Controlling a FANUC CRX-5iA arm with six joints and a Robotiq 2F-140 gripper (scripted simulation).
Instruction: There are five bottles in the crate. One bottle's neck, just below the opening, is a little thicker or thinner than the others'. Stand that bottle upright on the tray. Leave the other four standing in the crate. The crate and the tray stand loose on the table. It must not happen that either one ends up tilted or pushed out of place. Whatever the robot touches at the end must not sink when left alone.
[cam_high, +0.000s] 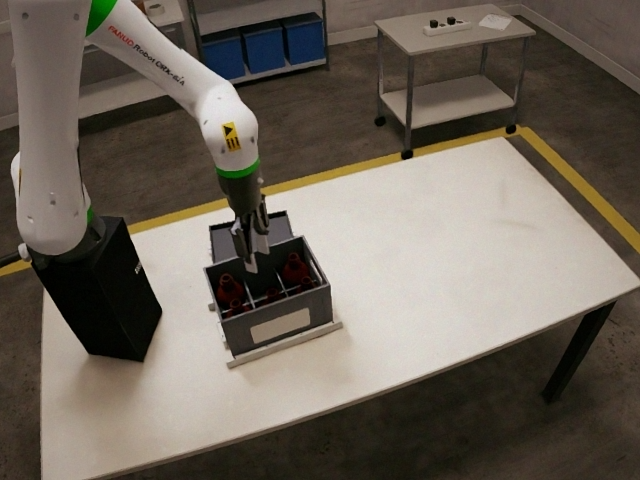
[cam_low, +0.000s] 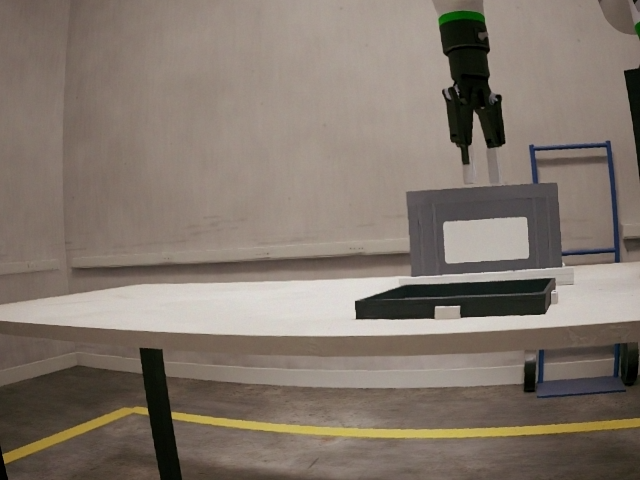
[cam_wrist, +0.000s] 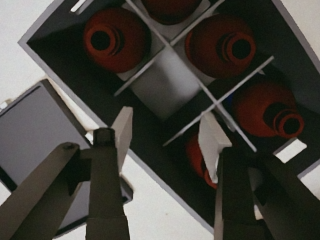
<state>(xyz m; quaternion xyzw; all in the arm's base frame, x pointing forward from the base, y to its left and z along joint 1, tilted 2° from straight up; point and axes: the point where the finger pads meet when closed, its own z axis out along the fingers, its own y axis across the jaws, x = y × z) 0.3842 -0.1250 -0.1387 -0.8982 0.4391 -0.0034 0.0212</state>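
The crate lies 130 mm below my hand, 40 mm to the right of it and 10 mm behind it. The rest, counted from my hand: dark tray 240 mm to the left, 200 mm below, 60 mm ahead; then bottle 130 mm below, 90 mm behind, 10 mm to the left.
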